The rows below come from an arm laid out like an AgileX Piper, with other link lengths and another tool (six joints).
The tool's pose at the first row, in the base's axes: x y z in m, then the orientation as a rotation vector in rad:
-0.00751, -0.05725, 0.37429, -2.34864, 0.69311, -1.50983
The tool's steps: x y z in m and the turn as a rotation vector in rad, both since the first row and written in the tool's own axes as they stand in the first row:
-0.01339, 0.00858, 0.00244, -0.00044, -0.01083, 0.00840
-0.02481, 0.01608, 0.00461, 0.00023, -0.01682, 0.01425
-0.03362, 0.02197, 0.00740, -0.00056, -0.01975, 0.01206
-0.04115, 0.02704, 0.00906, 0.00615, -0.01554, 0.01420
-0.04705, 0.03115, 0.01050, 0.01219, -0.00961, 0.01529
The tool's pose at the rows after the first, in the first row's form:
-0.01205, -0.05762, 0.35886, -2.34954, 0.69991, -1.49253
-0.01590, -0.05810, 0.34558, -2.34849, 0.70409, -1.48247
-0.01787, -0.05859, 0.33481, -2.35231, 0.70177, -1.47962
-0.02023, -0.05902, 0.32590, -2.34347, 0.69895, -1.48415
-0.02198, -0.05948, 0.31879, -2.33484, 0.69602, -1.49126

